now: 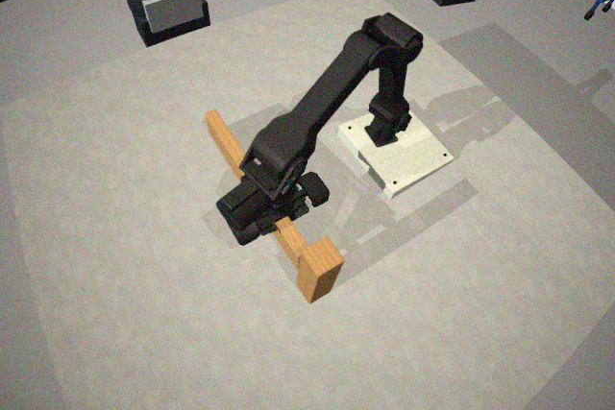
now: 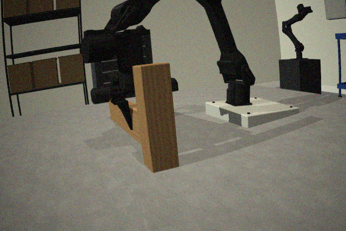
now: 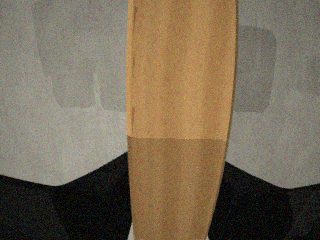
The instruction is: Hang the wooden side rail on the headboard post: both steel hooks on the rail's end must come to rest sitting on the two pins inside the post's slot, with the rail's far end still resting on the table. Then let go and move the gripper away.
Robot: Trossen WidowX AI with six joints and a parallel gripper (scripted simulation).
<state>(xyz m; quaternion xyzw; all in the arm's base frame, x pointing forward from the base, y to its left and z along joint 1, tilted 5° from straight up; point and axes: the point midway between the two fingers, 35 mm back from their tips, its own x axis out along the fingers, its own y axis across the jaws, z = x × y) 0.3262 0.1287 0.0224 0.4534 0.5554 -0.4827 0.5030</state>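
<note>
Now: gripper tip 130 mm to the right of the headboard post, 40 mm below it and 20 mm past it.
</note>
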